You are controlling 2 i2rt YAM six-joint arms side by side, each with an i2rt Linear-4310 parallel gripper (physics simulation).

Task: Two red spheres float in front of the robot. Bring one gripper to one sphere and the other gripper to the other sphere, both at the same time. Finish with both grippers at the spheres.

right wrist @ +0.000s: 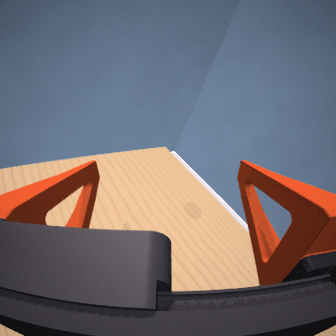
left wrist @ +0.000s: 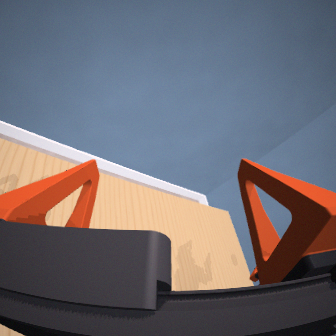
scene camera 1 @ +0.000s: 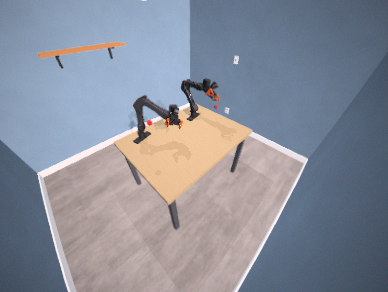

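Seen in the pictures: left gripper, fingertip midpoint: point(left wrist: 167, 166) point(scene camera 1: 216, 98); right gripper, fingertip midpoint: point(right wrist: 168, 168) point(scene camera 1: 174, 127); left arm's base, origin of the base link: point(scene camera 1: 193, 116); right arm's base, origin of the base link: point(scene camera 1: 142, 137).
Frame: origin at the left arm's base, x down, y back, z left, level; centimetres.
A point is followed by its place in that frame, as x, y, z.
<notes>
One red sphere point(scene camera 1: 149, 122) {-36.2, -9.6, -74.6} floats beside the right arm, between its upright part and its gripper as the picture shows it. The other red sphere point(scene camera 1: 216, 106) {-22.9, -29.3, 0.2} appears just below the left gripper's fingers, with a small gap in the picture; depth is hard to tell. My left gripper point(scene camera 1: 215, 97) {-38.2, -33.6, -12.9} point(left wrist: 167, 166) {-38.2, -33.6, -12.9} is open, with its orange fingers wide apart and nothing between them. My right gripper point(scene camera 1: 174, 123) {-26.7, -20.2, -59.7} point(right wrist: 168, 168) {-26.7, -20.2, -59.7} is open and empty, to the right of the first sphere in the picture. Neither sphere shows in the wrist views.
Both black arms stand on the far edge of the wooden table point(scene camera 1: 175, 175) {0.0, -36.9, -82.2} point(left wrist: 135, 210) {0.0, -48.3, -42.4} point(right wrist: 135, 192) {0.0, -35.3, -79.0}, and their shadows fall on its top. Blue walls rise behind the table. An orange shelf point(scene camera 1: 82, 49) hangs on the wall at the upper left.
</notes>
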